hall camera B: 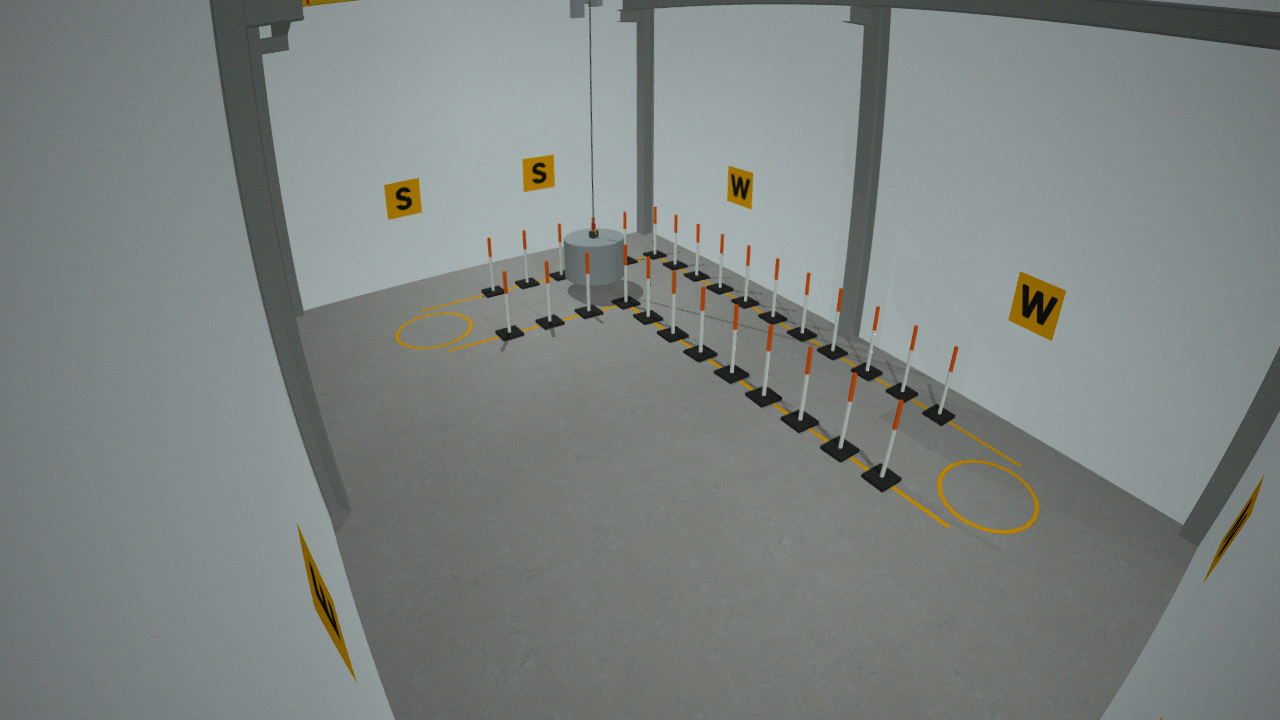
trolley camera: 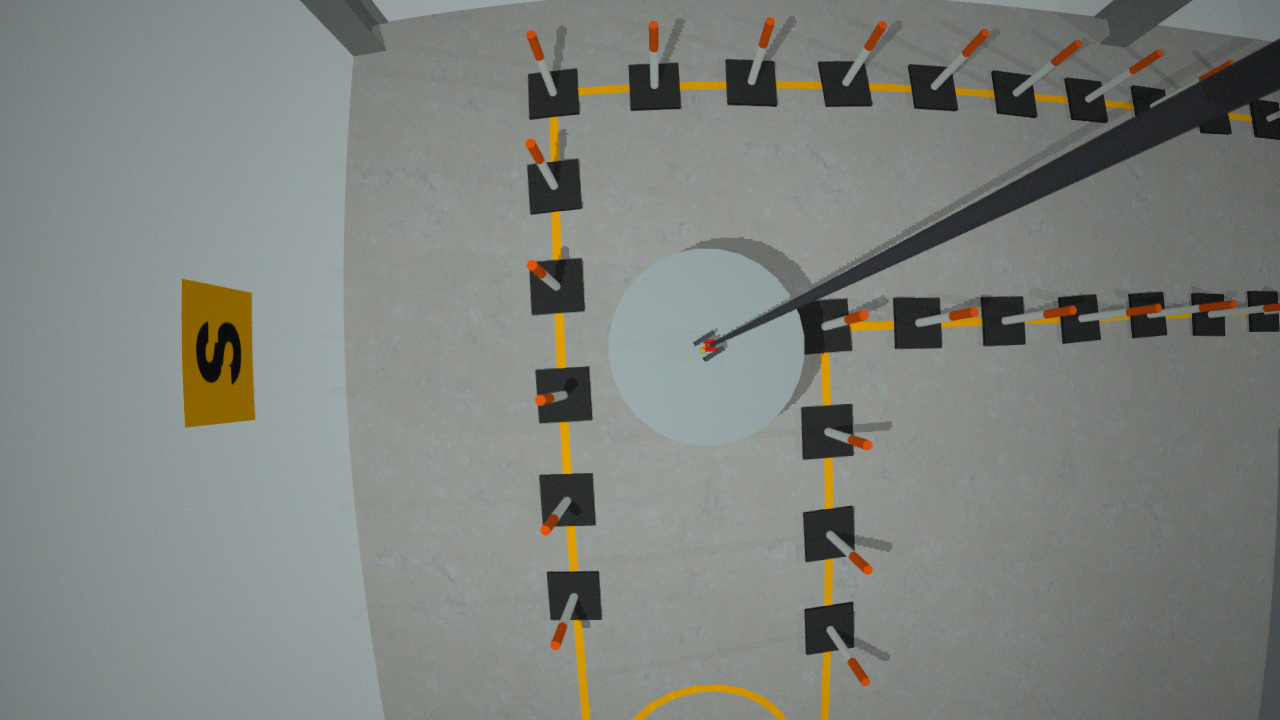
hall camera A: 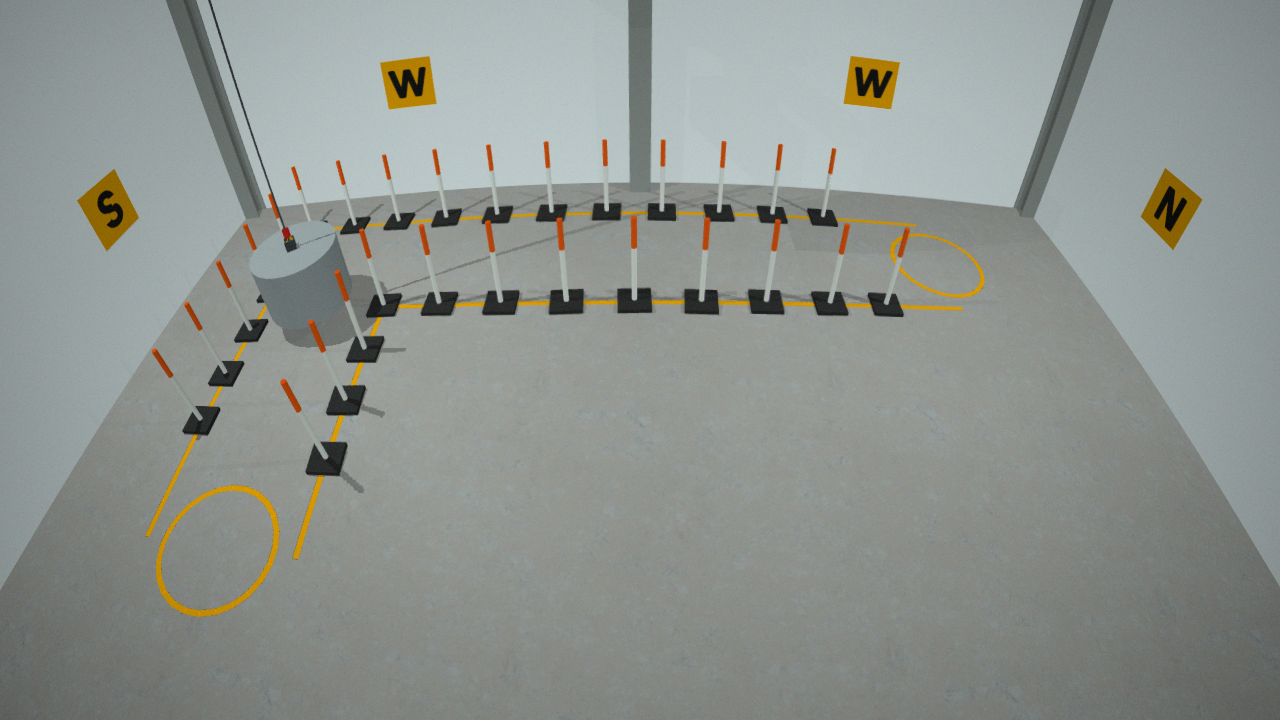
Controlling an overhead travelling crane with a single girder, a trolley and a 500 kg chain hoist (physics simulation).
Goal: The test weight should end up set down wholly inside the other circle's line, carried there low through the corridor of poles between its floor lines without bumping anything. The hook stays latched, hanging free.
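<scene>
The test weight [hall camera A: 308,291] [hall camera B: 593,259] [trolley camera: 671,394], a grey cylinder, hangs upright, low above the floor with its shadow beneath. It is in the corridor near the bend, between the pole rows. In the trolley view its right edge overlaps the base of the inner corner pole [hall camera A: 383,305] [hall camera B: 625,302] [trolley camera: 839,338]; whether there is a gap cannot be told there. The hook [hall camera A: 289,240] [hall camera B: 593,232] [trolley camera: 708,345] is at the weight's top centre, shut on it. The other circle [hall camera A: 982,268] [hall camera B: 938,488] lies at the corridor's far north end.
The first circle [hall camera A: 278,537] [hall camera B: 434,312] [trolley camera: 713,687] lies at the south leg's end. Poles on black bases stand along the inner floor line [hall camera A: 939,308] [hall camera B: 922,507] [trolley camera: 827,380] and the outer floor line [trolley camera: 561,340]. The west row runs near the wall.
</scene>
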